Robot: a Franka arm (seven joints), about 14 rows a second.
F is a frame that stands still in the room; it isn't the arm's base.
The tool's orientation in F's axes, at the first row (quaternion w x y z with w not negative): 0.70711 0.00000 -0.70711 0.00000
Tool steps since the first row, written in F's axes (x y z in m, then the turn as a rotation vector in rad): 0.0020 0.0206 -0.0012 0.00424 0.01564 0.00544; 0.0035 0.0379 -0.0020 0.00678 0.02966 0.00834; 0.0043 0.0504 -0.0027 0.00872 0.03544 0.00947; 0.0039 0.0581 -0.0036 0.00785 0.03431 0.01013; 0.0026 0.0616 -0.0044 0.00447 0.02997 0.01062; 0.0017 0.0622 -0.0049 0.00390 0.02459 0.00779; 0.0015 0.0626 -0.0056 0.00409 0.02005 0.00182; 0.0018 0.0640 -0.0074 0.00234 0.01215 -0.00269; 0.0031 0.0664 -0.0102 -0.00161 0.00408 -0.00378; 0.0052 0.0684 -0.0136 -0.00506 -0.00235 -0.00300; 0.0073 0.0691 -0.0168 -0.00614 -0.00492 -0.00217
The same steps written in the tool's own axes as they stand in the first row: -0.0012 0.0206 -0.0020 0.00544 0.01564 -0.00424; -0.0020 0.0379 -0.0035 0.00834 0.02966 -0.00678; -0.0027 0.0504 -0.0043 0.00947 0.03544 -0.00872; -0.0036 0.0581 -0.0039 0.01013 0.03431 -0.00785; -0.0044 0.0616 -0.0026 0.01062 0.02997 -0.00447; -0.0049 0.0622 -0.0017 0.00779 0.02459 -0.00390; -0.0056 0.0626 -0.0015 0.00182 0.02005 -0.00409; -0.0074 0.0640 -0.0018 -0.00269 0.01215 -0.00234; -0.0102 0.0664 -0.0031 -0.00378 0.00408 0.00161; -0.0136 0.0684 -0.0052 -0.00300 -0.00235 0.00506; -0.0168 0.0691 -0.0073 -0.00217 -0.00492 0.00614
